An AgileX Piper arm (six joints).
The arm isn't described. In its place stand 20 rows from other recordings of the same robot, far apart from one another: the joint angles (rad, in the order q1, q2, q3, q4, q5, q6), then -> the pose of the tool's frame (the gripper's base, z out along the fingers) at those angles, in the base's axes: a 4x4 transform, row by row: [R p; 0 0 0 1], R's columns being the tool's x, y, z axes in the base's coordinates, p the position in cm.
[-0.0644, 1.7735, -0.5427, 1.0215, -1.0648, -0.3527] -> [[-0.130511, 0.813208, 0.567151, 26.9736], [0.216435, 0.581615, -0.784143, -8.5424], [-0.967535, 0.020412, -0.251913, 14.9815], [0, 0, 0, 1]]
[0.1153, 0.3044, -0.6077, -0.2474, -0.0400, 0.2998] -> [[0.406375, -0.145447, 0.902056, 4.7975], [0.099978, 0.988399, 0.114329, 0.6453], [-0.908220, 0.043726, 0.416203, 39.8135], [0, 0, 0, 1]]
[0.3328, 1.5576, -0.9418, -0.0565, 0.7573, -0.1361] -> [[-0.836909, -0.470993, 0.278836, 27.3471], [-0.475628, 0.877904, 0.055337, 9.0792], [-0.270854, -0.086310, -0.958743, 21.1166], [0, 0, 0, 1]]
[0.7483, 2.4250, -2.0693, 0.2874, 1.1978, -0.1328] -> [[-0.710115, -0.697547, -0.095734, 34.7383], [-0.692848, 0.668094, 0.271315, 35.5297], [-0.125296, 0.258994, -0.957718, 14.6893], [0, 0, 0, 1]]
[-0.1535, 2.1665, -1.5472, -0.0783, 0.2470, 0.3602] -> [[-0.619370, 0.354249, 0.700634, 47.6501], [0.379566, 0.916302, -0.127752, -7.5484], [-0.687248, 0.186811, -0.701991, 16.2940], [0, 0, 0, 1]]
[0.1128, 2.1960, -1.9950, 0.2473, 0.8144, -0.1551] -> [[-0.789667, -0.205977, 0.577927, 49.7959], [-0.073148, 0.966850, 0.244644, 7.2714], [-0.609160, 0.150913, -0.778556, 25.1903], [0, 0, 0, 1]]
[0.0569, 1.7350, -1.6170, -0.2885, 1.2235, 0.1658] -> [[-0.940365, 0.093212, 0.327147, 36.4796], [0.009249, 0.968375, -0.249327, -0.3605], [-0.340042, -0.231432, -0.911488, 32.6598], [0, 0, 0, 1]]
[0.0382, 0.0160, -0.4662, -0.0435, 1.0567, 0.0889] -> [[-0.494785, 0.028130, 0.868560, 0.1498], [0.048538, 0.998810, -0.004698, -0.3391], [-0.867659, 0.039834, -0.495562, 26.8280], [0, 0, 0, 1]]
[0.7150, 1.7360, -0.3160, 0.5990, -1.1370, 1.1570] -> [[-0.216908, 0.176231, 0.960153, 21.1975], [0.939320, 0.305450, 0.156138, 12.2394], [-0.265762, 0.935758, -0.231792, 13.5615], [0, 0, 0, 1]]
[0.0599, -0.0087, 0.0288, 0.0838, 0.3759, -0.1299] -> [[-0.297196, -0.104635, 0.949066, 5.2410], [-0.069795, 0.993699, 0.087700, 0.5944], [-0.952262, -0.040176, -0.302627, 17.0367], [0, 0, 0, 1]]
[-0.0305, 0.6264, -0.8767, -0.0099, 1.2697, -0.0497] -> [[-0.803339, -0.006147, 0.595491, 7.7355], [-0.028125, 0.999223, -0.027627, -0.3221], [-0.594858, -0.038942, -0.802887, 35.0550], [0, 0, 0, 1]]
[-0.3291, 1.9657, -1.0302, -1.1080, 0.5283, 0.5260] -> [[-0.972006, -0.003363, 0.234931, 33.0444], [-0.137424, 0.819163, -0.556854, -15.6226], [-0.190574, -0.573551, -0.796694, 12.2747], [0, 0, 0, 1]]
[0.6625, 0.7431, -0.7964, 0.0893, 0.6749, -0.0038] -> [[-0.442382, -0.624172, 0.643978, 10.8569], [-0.261599, 0.776645, 0.573052, 9.1128], [-0.857825, 0.085043, -0.506857, 35.3261], [0, 0, 0, 1]]
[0.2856, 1.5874, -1.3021, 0.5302, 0.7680, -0.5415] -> [[-0.672206, -0.576507, 0.464520, 32.3856], [-0.335933, 0.796619, 0.502540, 12.8412], [-0.659763, 0.181763, -0.729160, 31.0574], [0, 0, 0, 1]]
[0.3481, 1.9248, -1.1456, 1.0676, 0.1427, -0.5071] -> [[-0.774124, -0.017143, 0.632802, 37.8336], [0.276337, 0.890210, 0.362166, 14.9350], [-0.569535, 0.455228, -0.684395, 16.9154], [0, 0, 0, 1]]
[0.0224, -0.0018, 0.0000, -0.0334, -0.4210, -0.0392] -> [[0.489081, -0.000251, 0.872238, 4.4715], [-0.058683, 0.997725, 0.033192, 0.2244], [-0.870262, -0.067419, 0.487953, 24.9697], [0, 0, 0, 1]]
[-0.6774, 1.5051, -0.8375, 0.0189, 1.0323, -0.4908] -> [[-0.980399, 0.195746, -0.022405, 18.6324], [0.194794, 0.980075, 0.038843, -14.7979], [0.029562, 0.033718, -0.998994, 19.7303], [0, 0, 0, 1]]
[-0.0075, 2.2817, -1.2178, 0.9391, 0.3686, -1.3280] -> [[-0.810281, -0.471512, 0.348026, 40.3773], [-0.386137, 0.876272, 0.288178, 2.3433], [-0.440844, 0.099119, -0.892094, 3.5139], [0, 0, 0, 1]]
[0.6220, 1.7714, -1.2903, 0.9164, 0.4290, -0.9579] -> [[-0.433047, -0.802111, 0.411203, 30.8946], [-0.412403, 0.581961, 0.700889, 25.8447], [-0.801495, 0.133936, -0.582810, 26.3074], [0, 0, 0, 1]]
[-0.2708, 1.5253, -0.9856, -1.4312, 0.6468, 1.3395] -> [[-0.548741, 0.672523, 0.496584, 29.6541], [0.104893, 0.644699, -0.757206, -13.8686], [-0.829386, -0.363422, -0.424316, 27.8394], [0, 0, 0, 1]]
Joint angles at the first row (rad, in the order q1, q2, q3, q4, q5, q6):
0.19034 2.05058 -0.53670 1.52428 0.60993 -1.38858
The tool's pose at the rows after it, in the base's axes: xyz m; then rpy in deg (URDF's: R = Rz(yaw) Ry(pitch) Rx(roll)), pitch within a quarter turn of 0, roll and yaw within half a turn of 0:
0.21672 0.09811 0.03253 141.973 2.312 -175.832
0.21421 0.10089 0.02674 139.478 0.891 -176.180
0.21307 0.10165 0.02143 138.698 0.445 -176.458
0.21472 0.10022 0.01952 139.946 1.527 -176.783
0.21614 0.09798 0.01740 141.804 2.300 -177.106
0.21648 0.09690 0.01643 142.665 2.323 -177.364
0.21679 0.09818 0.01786 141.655 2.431 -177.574
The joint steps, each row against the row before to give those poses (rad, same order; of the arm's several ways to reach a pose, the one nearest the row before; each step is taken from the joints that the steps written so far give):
0.00002 0.02946 0.00000 0.06808 0.04385 -0.06116
-0.00003 0.03724 -0.00001 0.02938 0.04614 -0.02582
0.00003 0.02771 0.00001 0.02987 0.01555 -0.03190
-0.00001 0.00291 0.00001 0.02961 -0.02242 -0.03247
-0.00002 0.00132 -0.00002 0.02297 -0.03273 -0.02287
0.00001 0.00061 0.00002 0.00571 -0.01514 -0.00159
0.00000 -0.00201 0.00000 0.00373 0.01717 -0.00003

